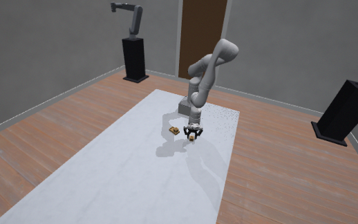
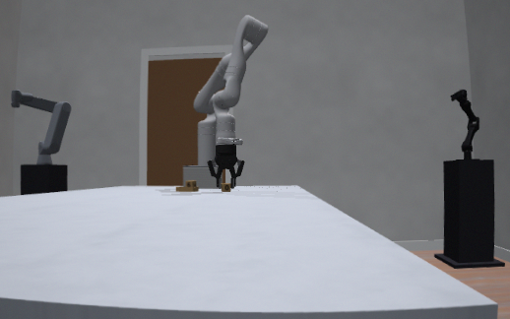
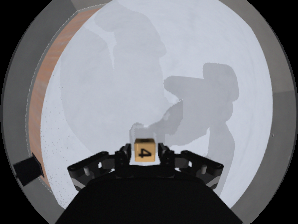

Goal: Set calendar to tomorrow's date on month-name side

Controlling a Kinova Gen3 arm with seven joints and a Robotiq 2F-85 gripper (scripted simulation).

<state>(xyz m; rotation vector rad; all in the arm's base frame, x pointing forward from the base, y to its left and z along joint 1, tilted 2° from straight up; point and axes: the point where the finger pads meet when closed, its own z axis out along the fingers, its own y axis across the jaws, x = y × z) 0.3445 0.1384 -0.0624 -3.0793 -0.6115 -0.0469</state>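
Now: the wooden digit cube 10 mm below my hand. The rest, counted from my hand: wooden calendar tray 150 mm to the right, 20 mm below, 20 mm behind.
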